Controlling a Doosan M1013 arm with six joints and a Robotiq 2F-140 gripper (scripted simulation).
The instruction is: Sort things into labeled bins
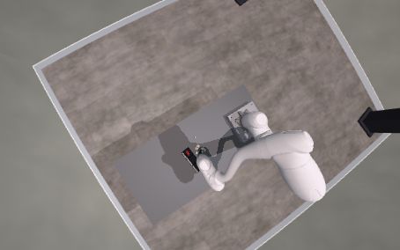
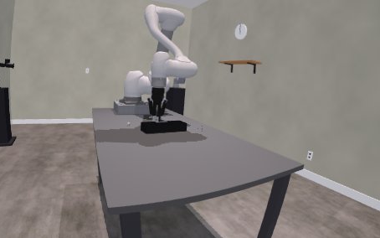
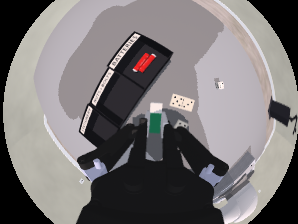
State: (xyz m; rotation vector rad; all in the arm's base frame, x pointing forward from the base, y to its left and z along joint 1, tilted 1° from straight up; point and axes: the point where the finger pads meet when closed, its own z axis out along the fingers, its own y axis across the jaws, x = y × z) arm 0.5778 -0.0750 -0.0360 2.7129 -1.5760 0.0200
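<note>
Now: the black bin block 9 cm ahead of my hand and 1 cm below it. From my hand the other things lie so: green piece (3 cm below, 1 cm to the right).
</note>
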